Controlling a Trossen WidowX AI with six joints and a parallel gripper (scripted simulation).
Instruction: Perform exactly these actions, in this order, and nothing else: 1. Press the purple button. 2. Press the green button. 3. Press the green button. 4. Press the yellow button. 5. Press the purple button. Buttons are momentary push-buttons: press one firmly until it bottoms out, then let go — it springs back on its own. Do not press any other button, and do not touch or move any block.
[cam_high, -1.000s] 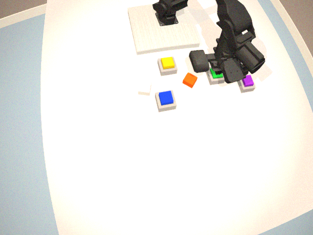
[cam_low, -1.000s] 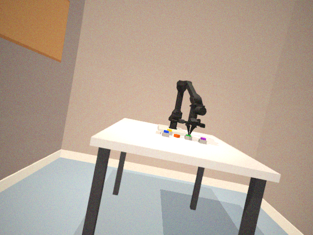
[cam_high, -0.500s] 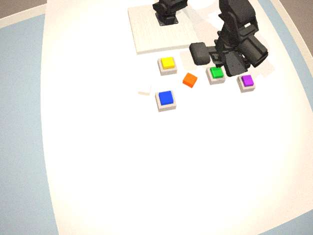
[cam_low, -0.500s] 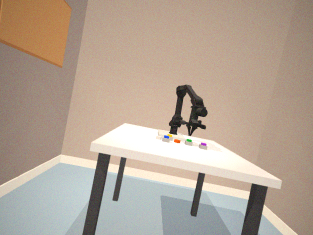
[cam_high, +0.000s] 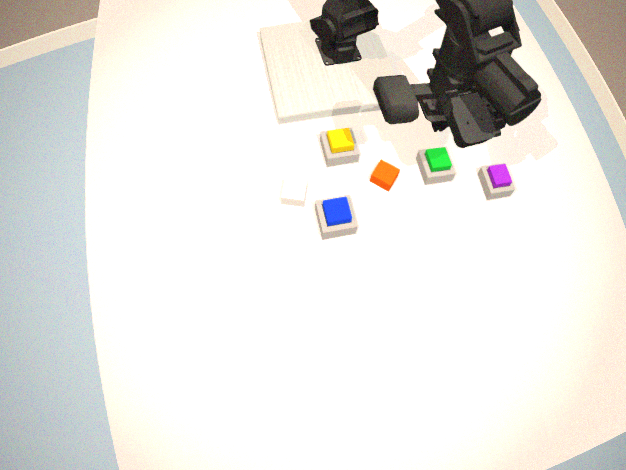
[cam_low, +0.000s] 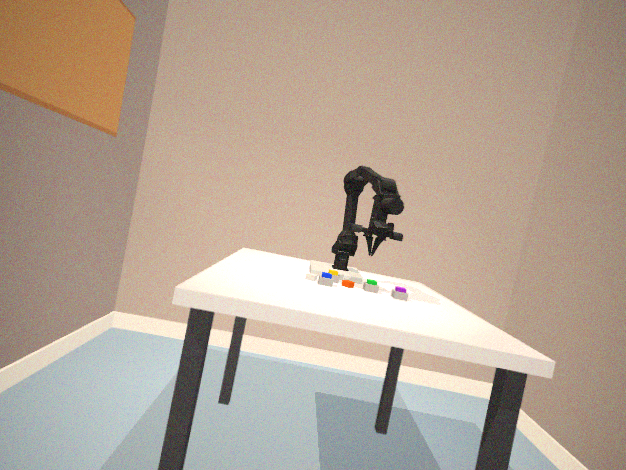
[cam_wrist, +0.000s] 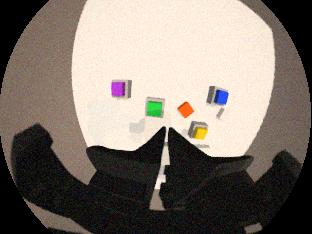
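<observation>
Right now the yellow button is 110 mm to the right of my gripper tip, 90 mm below it and 60 mm behind it. Also, from my gripper tip: purple button (120 mm to the left, 90 mm below, 50 mm ahead); green button (90 mm below, 20 mm to the left); orange block (110 mm below, 60 mm to the right).
</observation>
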